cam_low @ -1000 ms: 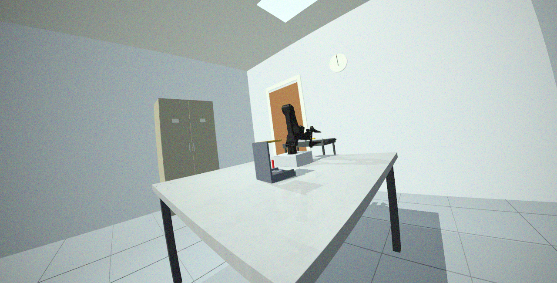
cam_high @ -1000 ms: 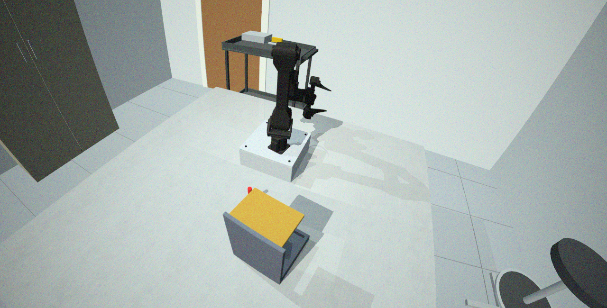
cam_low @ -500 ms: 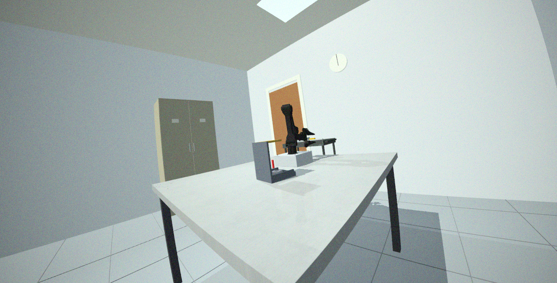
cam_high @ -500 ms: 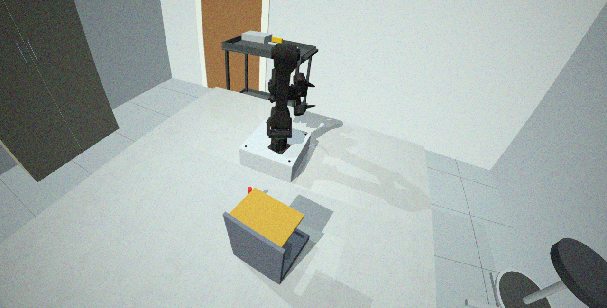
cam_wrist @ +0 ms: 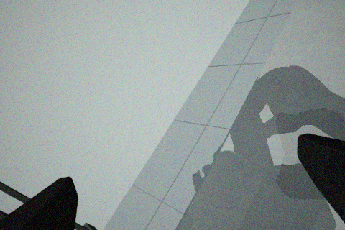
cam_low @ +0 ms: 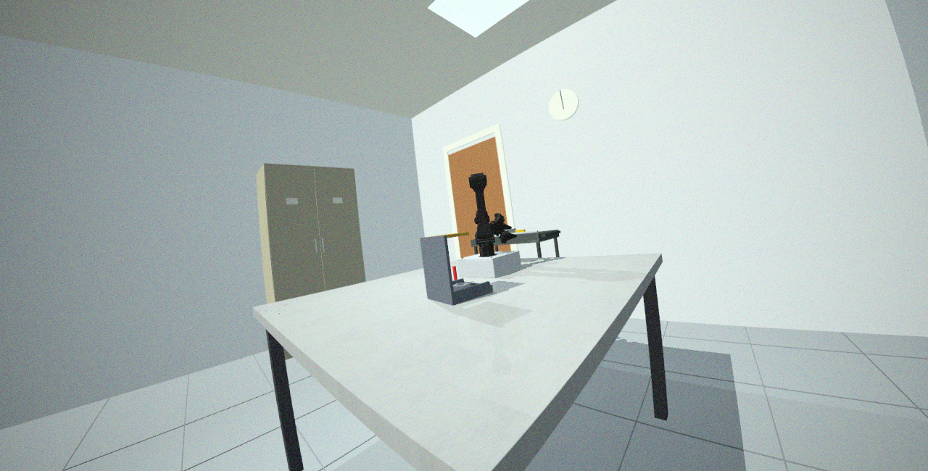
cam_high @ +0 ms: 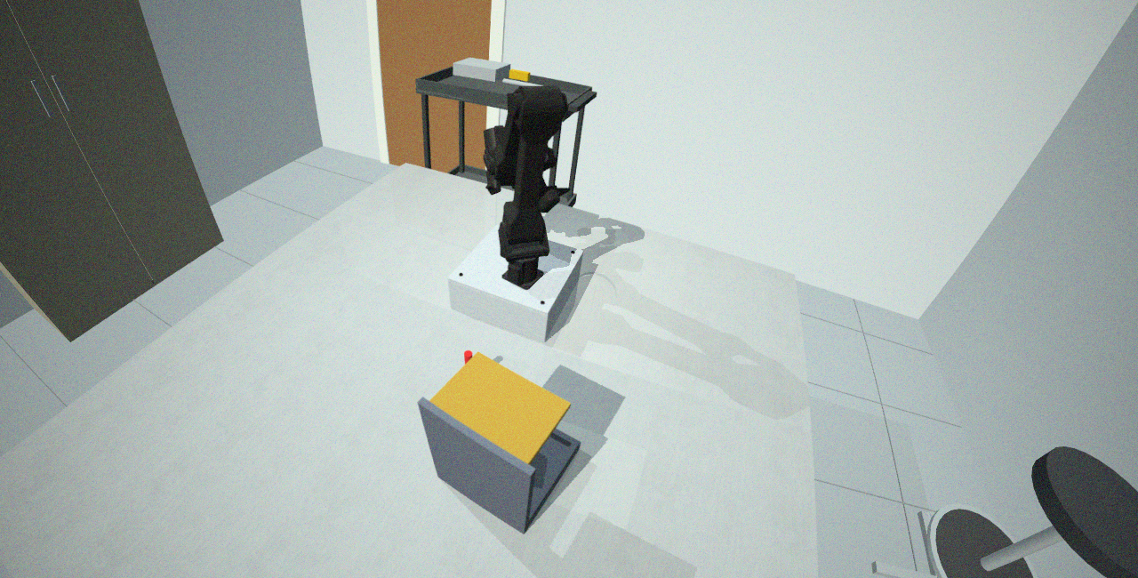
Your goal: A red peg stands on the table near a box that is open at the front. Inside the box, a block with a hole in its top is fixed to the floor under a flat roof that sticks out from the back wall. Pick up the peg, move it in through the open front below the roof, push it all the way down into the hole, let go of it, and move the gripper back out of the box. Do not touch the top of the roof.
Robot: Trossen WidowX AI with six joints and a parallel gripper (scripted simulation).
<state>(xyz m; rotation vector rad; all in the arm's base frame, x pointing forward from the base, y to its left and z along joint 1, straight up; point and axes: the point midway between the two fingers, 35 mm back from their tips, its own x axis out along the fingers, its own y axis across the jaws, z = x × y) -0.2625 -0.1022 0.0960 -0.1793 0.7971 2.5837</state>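
Now: the red peg 510 mm ahead of my gripper tip, 130 mm to the left of it and 130 mm below it. From my gripper tip the other things lie so: yellow roof (630 mm ahead, 280 mm to the left, 40 mm above).
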